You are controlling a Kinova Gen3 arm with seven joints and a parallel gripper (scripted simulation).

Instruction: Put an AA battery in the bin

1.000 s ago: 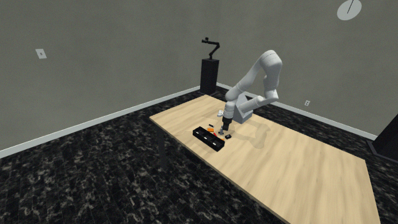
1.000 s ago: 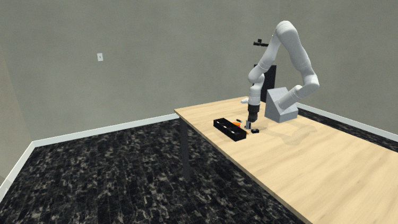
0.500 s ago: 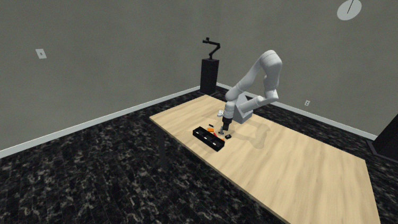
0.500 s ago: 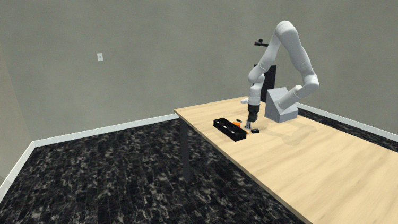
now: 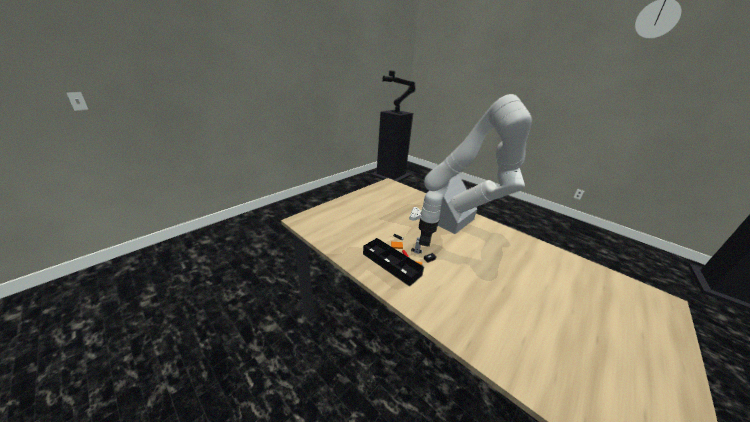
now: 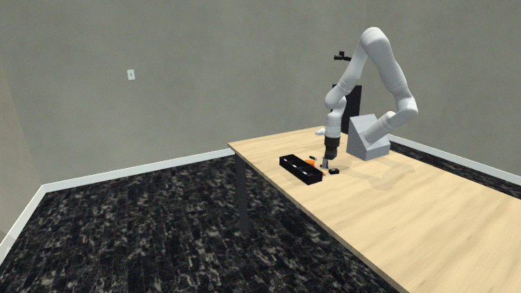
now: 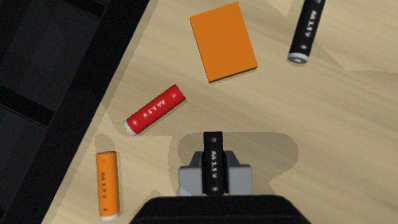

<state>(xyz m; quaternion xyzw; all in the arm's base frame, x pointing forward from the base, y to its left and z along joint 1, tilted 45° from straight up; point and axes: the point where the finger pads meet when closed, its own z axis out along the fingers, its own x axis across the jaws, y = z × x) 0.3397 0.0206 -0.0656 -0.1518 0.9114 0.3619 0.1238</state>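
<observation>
Now: the red AA battery 60 mm ahead of my hand, 20 mm to the right of it and 10 mm below it. The rest, counted from my hand: orange AA battery (70 mm ahead, 40 mm to the left, 10 mm below); then short dark stick (10 mm below); then black 9V battery (70 mm to the left, 10 mm below).
</observation>
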